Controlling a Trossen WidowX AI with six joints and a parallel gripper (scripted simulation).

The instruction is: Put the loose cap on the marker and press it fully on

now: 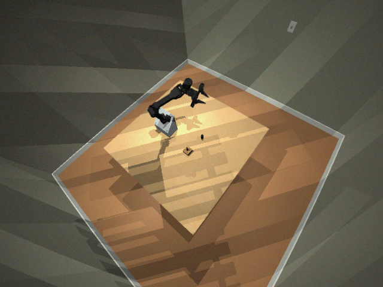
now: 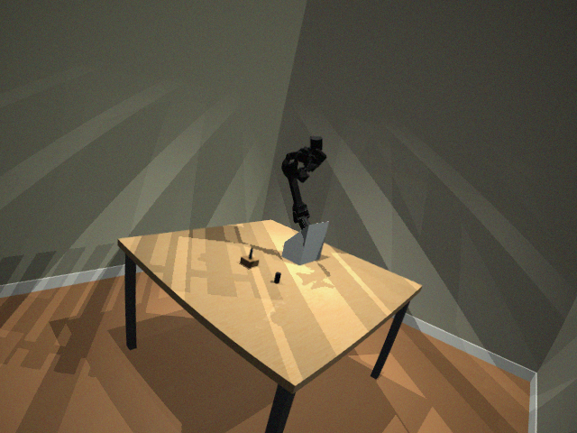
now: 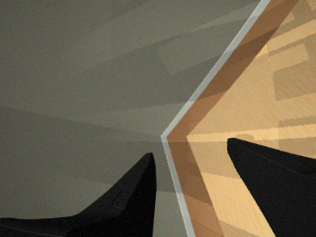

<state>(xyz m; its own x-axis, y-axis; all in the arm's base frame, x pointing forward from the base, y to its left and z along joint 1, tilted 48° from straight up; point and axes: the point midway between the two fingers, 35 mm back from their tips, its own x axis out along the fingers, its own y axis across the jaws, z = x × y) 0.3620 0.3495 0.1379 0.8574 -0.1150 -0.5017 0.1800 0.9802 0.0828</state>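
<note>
My gripper tip is 30 mm past the black marker cap, 40 mm to the left of it and 530 mm above it. From my gripper tip the other things lie so: holder block 60 mm behind, 260 mm to the right, 540 mm below.
</note>
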